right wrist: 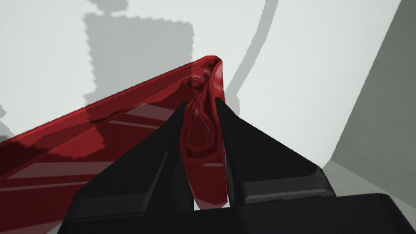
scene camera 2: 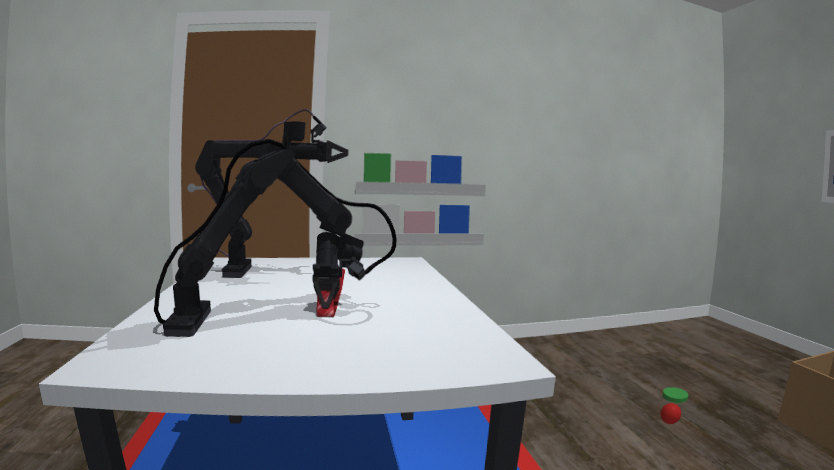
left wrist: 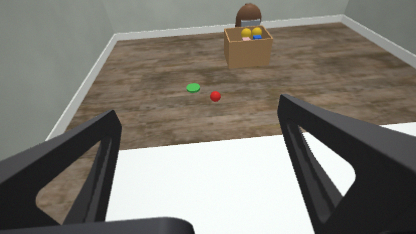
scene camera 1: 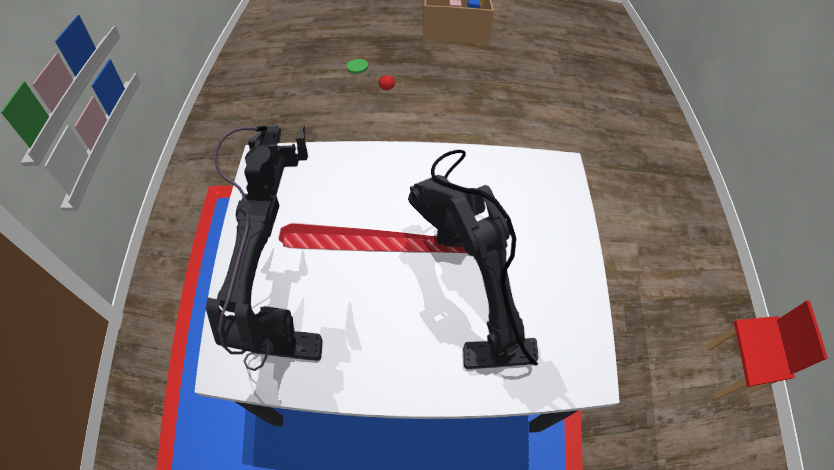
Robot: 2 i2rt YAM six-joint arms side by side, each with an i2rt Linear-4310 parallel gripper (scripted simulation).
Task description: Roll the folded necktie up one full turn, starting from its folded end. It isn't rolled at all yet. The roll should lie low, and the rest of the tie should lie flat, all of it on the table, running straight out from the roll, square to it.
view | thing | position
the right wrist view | my right gripper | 202, 108
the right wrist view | red striped necktie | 52, 161
